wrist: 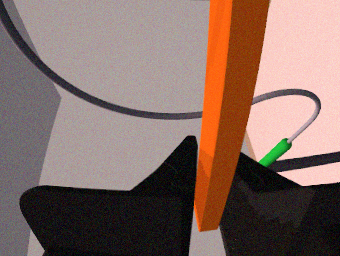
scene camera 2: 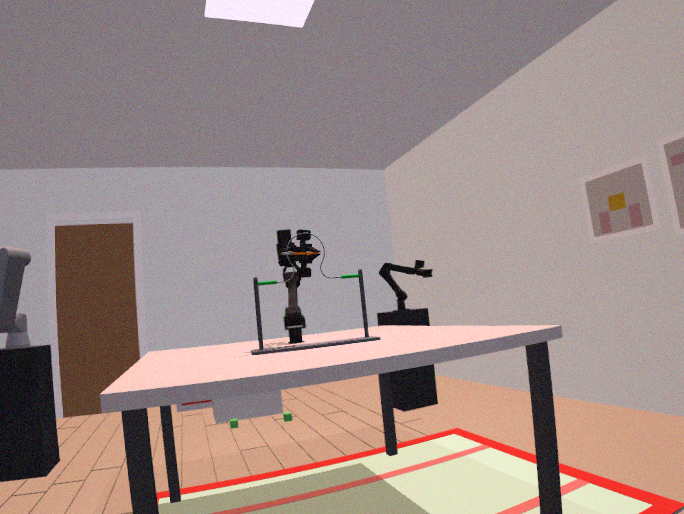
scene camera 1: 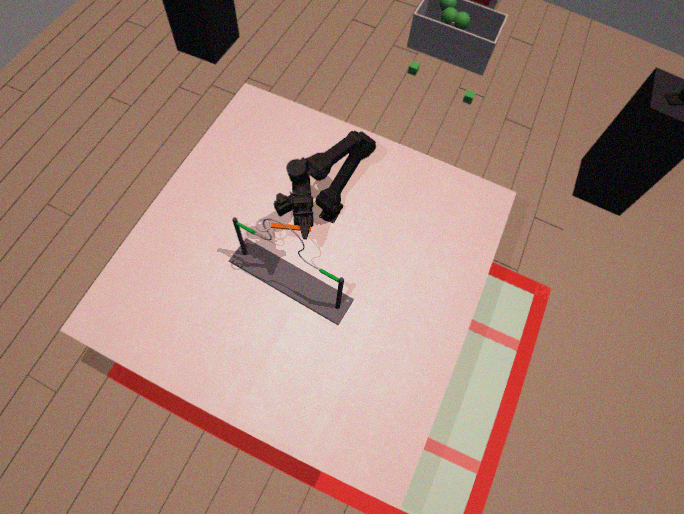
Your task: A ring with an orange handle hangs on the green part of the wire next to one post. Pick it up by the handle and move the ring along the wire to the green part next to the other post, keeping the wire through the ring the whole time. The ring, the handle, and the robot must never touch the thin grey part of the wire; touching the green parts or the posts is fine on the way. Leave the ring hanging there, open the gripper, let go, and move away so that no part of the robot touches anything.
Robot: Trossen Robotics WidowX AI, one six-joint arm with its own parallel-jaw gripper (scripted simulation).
Scene:
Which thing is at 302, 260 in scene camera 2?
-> My gripper.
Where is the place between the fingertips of my gripper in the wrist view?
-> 200, 143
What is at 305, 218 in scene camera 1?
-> My gripper.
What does my gripper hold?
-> A ring.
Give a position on a ring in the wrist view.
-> At 235, 42

